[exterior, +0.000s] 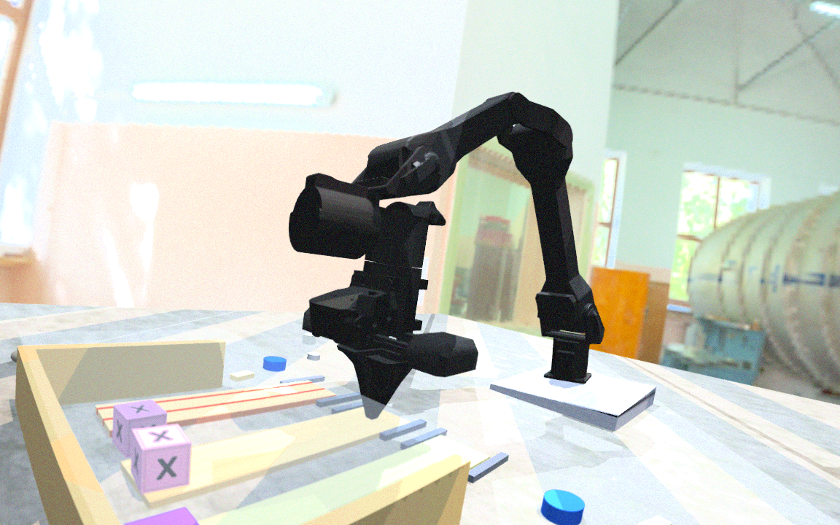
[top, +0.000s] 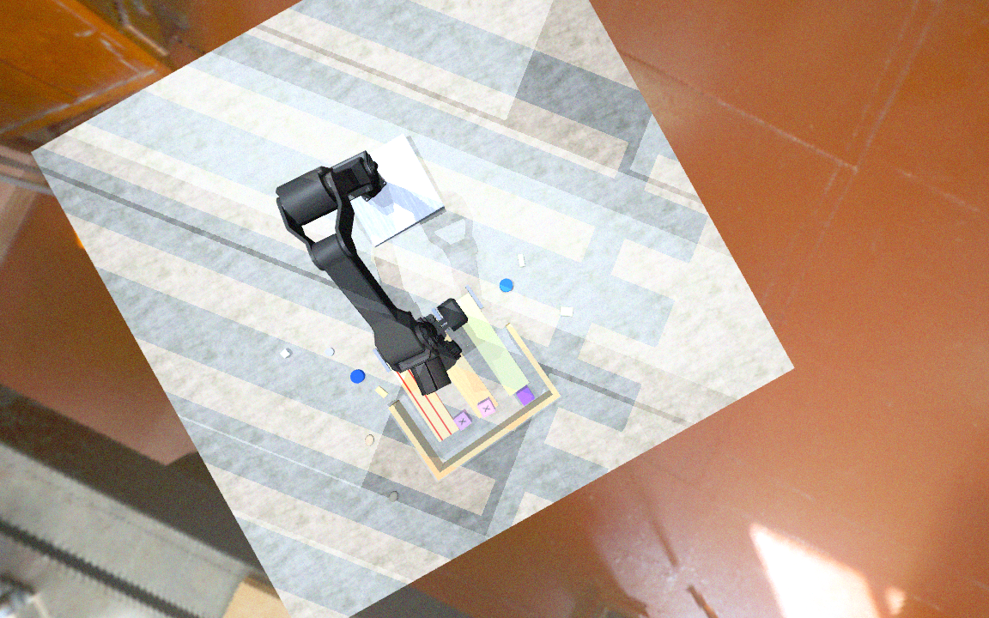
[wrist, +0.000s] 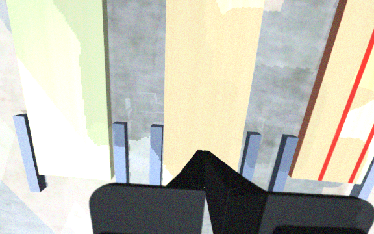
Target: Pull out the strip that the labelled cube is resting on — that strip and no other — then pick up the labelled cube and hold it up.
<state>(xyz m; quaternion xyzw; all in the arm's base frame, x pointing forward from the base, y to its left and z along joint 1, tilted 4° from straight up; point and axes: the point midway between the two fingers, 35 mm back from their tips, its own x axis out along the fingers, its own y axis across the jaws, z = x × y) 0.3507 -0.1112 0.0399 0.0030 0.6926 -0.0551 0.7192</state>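
Now: gripper tip 10 cm short of the cream strip and 1 cm to the left of it.
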